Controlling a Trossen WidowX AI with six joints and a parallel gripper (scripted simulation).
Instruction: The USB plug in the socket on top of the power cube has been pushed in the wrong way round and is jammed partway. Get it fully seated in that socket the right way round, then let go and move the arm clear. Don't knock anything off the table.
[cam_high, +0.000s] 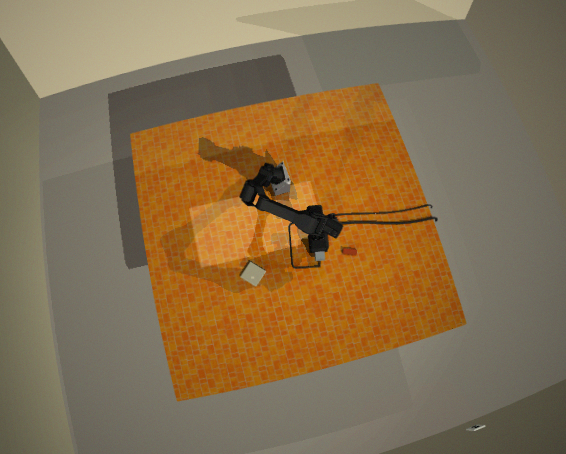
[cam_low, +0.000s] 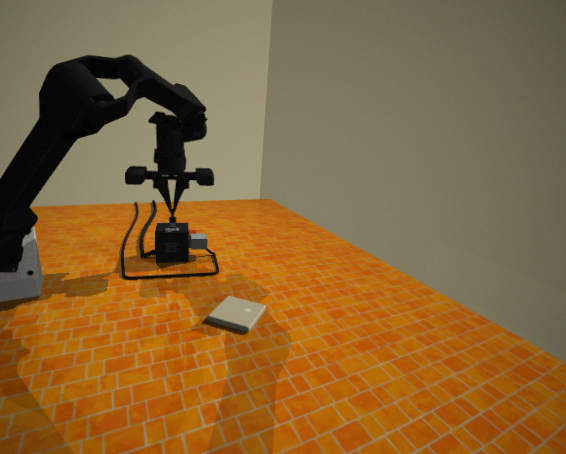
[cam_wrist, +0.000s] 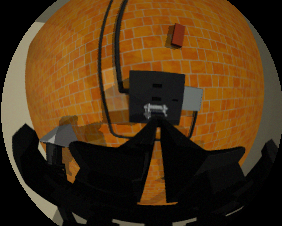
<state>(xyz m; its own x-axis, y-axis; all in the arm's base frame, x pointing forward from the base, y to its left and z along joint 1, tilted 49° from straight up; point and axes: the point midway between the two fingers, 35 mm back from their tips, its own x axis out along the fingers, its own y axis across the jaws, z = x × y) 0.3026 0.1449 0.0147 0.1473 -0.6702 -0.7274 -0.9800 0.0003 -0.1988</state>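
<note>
Now: gripper tip 20 mm above the USB plug. Round my gripper tip: flat white pad (80 mm ahead, 280 mm to the right, 120 mm below).
</note>
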